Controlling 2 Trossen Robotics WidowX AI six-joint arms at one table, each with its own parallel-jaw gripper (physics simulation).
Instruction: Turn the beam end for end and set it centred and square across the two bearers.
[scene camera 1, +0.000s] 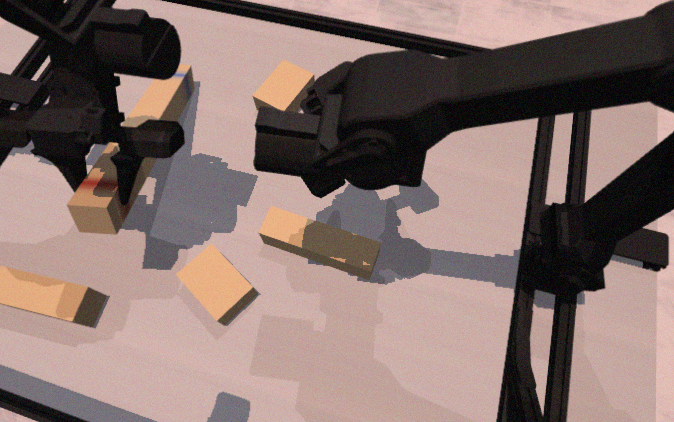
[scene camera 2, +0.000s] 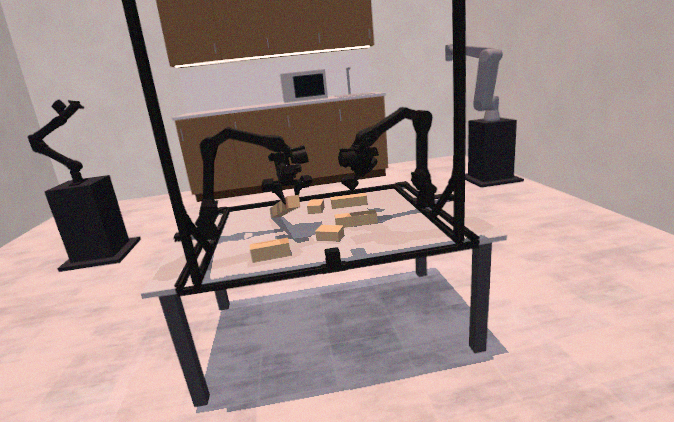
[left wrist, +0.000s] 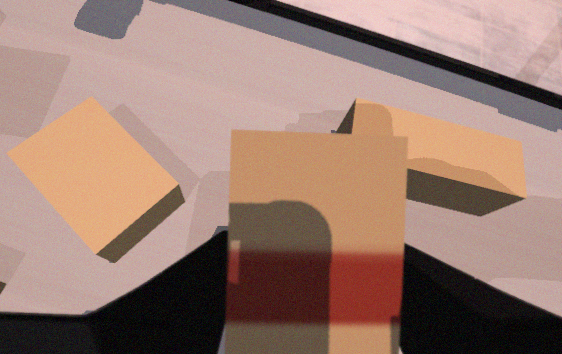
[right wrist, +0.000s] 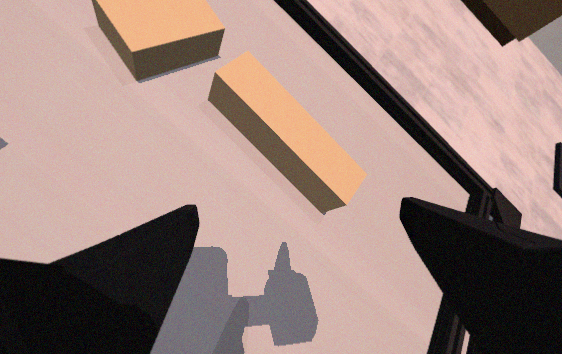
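Seen in the pictures: left gripper, fingertip midpoint: (scene camera 1: 104, 202) (scene camera 2: 291, 203) (left wrist: 305, 246); right gripper, fingertip midpoint: (right wrist: 299, 210); left arm's base at its link origin: (scene camera 2: 208, 236); right arm's base at its link origin: (scene camera 1: 550, 270) (scene camera 2: 426, 204).
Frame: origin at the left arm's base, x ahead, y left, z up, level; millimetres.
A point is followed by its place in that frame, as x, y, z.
Note:
The beam (scene camera 1: 160, 100) @(307, 78, 69) (scene camera 2: 278, 210) @(293, 5, 67) (left wrist: 320, 165) @(358, -126, 158) is a long wooden bar, held above the table, running from front left to back right in scene camera 1. Its red band is near the front-left end, its blue band near the back-right end. My left gripper (scene camera 1: 101, 194) @(351, -114, 125) (scene camera 2: 290, 197) @(351, -114, 125) (left wrist: 305, 246) @(351, -114, 125) is shut on it near the red band. My right gripper (right wrist: 299, 210) @(633, 88, 115) is open and empty above the table at the right. Two broad blocks, one farther back (scene camera 1: 283, 82) @(454, 198, 19) (scene camera 2: 315, 206) @(451, 149, 14) (right wrist: 160, 22) @(464, 181, 19) and one nearer (scene camera 1: 217, 282) @(482, -149, 19) (scene camera 2: 329, 231) @(473, -178, 19) (left wrist: 92, 175) @(475, -143, 19), stand apart. Which blocks are the bearers is not marked.
Long blocks lie around: one at front left (scene camera 1: 45, 292) @(269, -229, 31) (scene camera 2: 270, 251) @(258, -257, 10) (left wrist: 455, 145) @(245, -239, 31), one right of centre (scene camera 1: 320, 237) @(598, -50, 25) (scene camera 2: 356, 218) @(595, -72, 13) under the right arm, one at the back (scene camera 2: 349, 201) @(611, 172, 7) (right wrist: 290, 130) @(610, 186, 25). Black rails edge the table.

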